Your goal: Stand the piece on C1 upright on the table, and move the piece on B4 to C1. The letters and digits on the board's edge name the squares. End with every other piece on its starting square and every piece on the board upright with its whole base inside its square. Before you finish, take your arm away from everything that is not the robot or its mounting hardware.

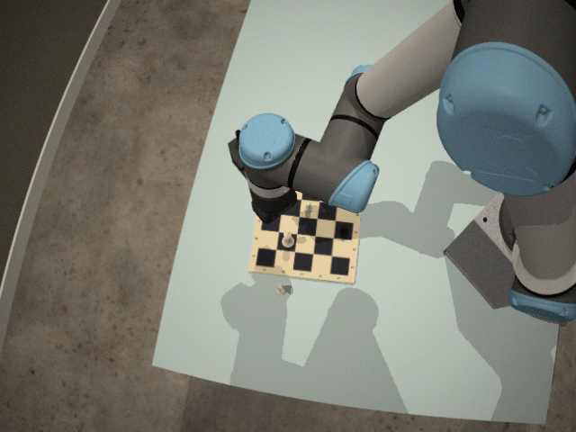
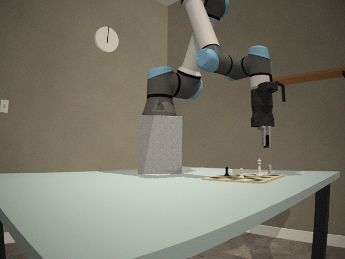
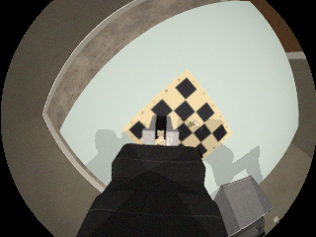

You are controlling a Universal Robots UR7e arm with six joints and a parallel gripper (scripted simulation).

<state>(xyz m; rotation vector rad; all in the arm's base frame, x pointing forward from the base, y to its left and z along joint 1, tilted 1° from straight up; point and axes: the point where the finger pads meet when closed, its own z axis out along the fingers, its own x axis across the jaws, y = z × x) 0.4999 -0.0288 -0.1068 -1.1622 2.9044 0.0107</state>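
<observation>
The white king lies 40 mm behind my hand, 40 mm to the left of it and 90 mm below it. The rest, counted from my hand: white pawn: 70 mm behind, 40 mm to the right, 110 mm below; then chessboard: 80 mm behind, 120 mm below.
</observation>
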